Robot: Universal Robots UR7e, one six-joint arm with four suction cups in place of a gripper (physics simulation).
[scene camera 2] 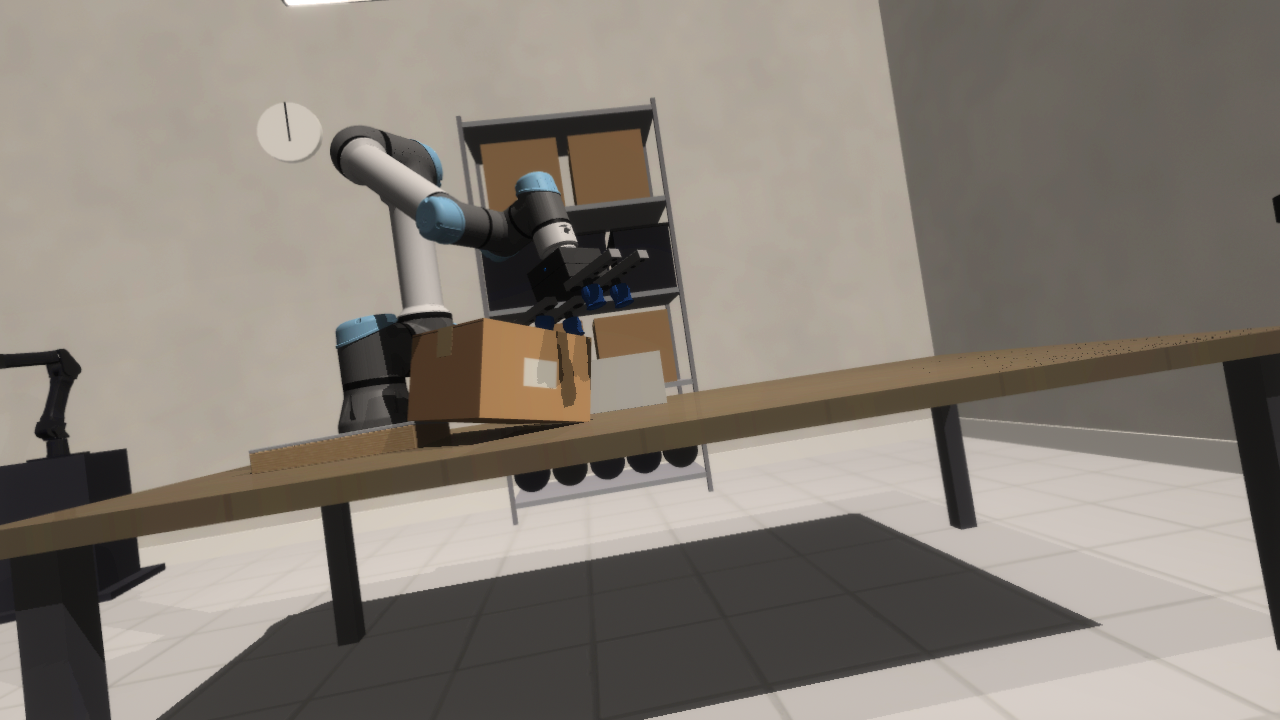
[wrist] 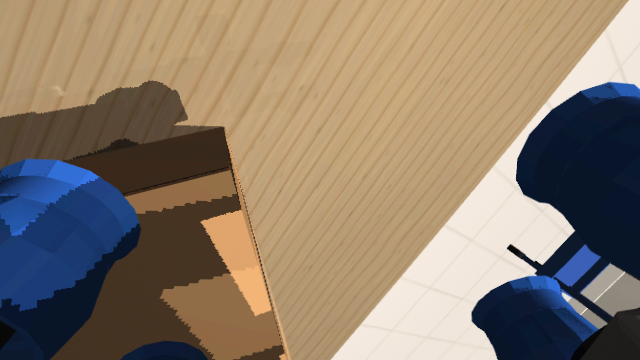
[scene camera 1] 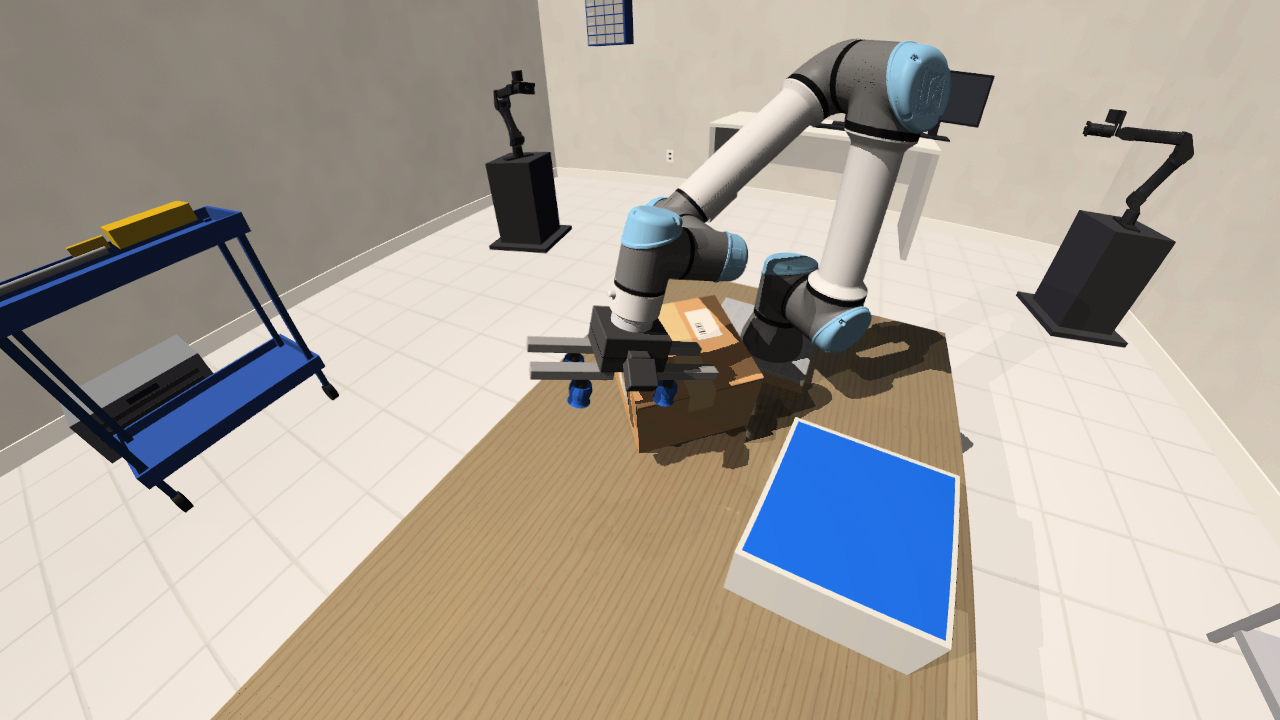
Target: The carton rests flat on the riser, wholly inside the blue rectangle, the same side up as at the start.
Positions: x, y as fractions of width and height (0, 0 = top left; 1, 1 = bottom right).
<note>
My suction head (scene camera 2: 0.46, 0.41) is stuck to a brown carton (scene camera 2: 0.38, 0.52). A riser with blue rectangle (scene camera 1: 0.67, 0.76) rests on the table.
The brown carton shows as well in the wrist view (wrist: 0.31, 0.77) and in scene camera 1 (scene camera 1: 0.55, 0.57). The riser with blue rectangle shows as well in scene camera 2 (scene camera 2: 0.50, 0.53). My suction head also shows in the wrist view (wrist: 0.11, 0.63) and in scene camera 1 (scene camera 1: 0.45, 0.55). The wrist view misses the riser with blue rectangle: it is out of frame.
</note>
